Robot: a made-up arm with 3 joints. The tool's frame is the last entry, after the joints. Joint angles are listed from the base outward.
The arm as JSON. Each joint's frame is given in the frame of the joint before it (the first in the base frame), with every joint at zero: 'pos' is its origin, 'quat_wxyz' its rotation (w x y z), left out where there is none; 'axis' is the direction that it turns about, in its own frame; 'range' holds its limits. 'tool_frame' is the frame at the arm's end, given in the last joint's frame.
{
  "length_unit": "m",
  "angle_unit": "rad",
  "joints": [
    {
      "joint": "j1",
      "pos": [
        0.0,
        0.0,
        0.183
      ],
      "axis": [
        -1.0,
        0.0,
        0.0
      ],
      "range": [
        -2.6,
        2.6
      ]
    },
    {
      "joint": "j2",
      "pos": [
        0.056,
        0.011,
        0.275
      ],
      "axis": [
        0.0,
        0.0,
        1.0
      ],
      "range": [
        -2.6,
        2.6
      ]
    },
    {
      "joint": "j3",
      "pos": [
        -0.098,
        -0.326,
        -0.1
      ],
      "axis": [
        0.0,
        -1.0,
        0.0
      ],
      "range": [
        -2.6,
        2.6
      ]
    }
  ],
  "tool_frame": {
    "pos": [
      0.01,
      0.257,
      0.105
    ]
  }
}
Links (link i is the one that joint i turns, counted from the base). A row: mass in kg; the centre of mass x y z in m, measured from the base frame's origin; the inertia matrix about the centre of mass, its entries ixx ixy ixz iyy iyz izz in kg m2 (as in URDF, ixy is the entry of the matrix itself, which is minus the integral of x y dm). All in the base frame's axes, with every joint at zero. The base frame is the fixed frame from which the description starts. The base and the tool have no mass.
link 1: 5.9; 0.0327 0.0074 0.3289; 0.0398 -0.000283 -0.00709 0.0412 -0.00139 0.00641
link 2: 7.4; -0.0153 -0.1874 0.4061; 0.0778 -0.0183 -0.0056 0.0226 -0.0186 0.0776
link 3: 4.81; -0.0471 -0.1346 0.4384; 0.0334 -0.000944 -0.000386 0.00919 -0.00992 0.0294
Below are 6 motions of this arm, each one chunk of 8 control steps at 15 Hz.
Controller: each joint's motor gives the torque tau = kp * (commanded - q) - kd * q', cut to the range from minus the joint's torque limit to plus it. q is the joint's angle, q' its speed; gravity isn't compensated. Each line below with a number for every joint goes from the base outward.
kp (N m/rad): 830 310 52
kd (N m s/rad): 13 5.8 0.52
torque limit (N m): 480 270 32
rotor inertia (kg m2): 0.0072 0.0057 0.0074
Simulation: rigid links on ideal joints. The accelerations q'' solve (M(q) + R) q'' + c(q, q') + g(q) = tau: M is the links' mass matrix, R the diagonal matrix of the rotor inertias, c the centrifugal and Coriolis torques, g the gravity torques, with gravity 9.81 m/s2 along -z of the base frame. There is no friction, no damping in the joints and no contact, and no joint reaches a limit. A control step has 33 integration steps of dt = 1/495 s. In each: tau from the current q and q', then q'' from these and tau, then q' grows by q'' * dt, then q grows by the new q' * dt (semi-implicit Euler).
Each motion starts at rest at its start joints. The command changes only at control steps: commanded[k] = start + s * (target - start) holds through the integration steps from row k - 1 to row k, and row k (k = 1, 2, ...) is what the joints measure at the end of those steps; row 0 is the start. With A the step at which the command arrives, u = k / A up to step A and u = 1 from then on. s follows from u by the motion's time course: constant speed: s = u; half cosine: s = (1 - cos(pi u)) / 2; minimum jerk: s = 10 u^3 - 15 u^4 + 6 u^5; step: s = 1 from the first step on.
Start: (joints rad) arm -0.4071 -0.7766 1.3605
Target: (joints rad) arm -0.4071 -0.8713 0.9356
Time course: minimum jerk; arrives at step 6
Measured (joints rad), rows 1 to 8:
1: -0.4262 -0.7632 1.4290
2: -0.4352 -0.7435 1.3168
3: -0.4380 -0.7758 1.1263
4: -0.4270 -0.8266 1.0359
5: -0.4191 -0.8585 0.9874
6: -0.4222 -0.8535 0.9807
7: -0.4294 -0.8330 0.9849
8: -0.4325 -0.8264 0.9743

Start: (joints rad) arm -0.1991 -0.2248 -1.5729
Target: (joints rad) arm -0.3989 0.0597 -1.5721
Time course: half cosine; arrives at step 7
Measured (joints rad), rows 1 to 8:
1: -0.2369 -0.2157 -1.6522
2: -0.2837 -0.1595 -1.6673
3: -0.3201 -0.0863 -1.6217
4: -0.3665 -0.0275 -1.6413
5: -0.4134 0.0268 -1.6485
6: -0.4393 0.0695 -1.6388
7: -0.4424 0.0787 -1.6421
8: -0.4365 0.0650 -1.6383

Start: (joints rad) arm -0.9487 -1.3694 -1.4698
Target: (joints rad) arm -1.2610 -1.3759 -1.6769
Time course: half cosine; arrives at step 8
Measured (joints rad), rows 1 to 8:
1: -0.9871 -1.3363 -1.5363
2: -1.0443 -1.2842 -1.5615
3: -1.0966 -1.2855 -1.5735
4: -1.1480 -1.3122 -1.6259
5: -1.2073 -1.3159 -1.6515
6: -1.2637 -1.2985 -1.6745
7: -1.2983 -1.2893 -1.6955
8: -1.3033 -1.2972 -1.6932

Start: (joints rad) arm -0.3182 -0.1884 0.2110
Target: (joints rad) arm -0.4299 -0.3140 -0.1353
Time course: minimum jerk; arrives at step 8
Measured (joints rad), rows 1 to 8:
1: -0.3522 -0.1885 0.2277
2: -0.3803 -0.1764 0.1818
3: -0.3918 -0.1947 0.0769
4: -0.4140 -0.2427 0.0128
5: -0.4397 -0.2758 -0.0601
6: -0.4598 -0.2836 -0.1380
7: -0.4711 -0.2846 -0.1592
8: -0.4694 -0.2886 -0.1499

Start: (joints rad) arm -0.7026 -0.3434 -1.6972
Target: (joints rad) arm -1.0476 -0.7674 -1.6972
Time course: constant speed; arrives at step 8
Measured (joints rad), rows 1 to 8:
1: -0.7961 -0.3873 -1.7360
2: -0.8615 -0.4067 -1.7860
3: -0.8846 -0.4608 -1.7215
4: -0.9218 -0.5405 -1.7321
5: -0.9676 -0.5856 -1.7519
6: -1.0152 -0.6181 -1.7248
7: -1.0584 -0.6678 -1.7323
8: -1.0979 -0.7264 -1.7329

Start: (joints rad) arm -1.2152 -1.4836 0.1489
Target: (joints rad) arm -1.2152 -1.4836 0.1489
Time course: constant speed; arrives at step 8
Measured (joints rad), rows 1 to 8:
1: -1.2420 -1.4452 0.1119
2: -1.2696 -1.3834 0.0407
3: -1.2711 -1.3757 0.0511
4: -1.2528 -1.4137 0.0932
5: -1.2419 -1.4400 0.1108
6: -1.2479 -1.4286 0.0949
7: -1.2586 -1.4052 0.0721
8: -1.2605 -1.3996 0.0705

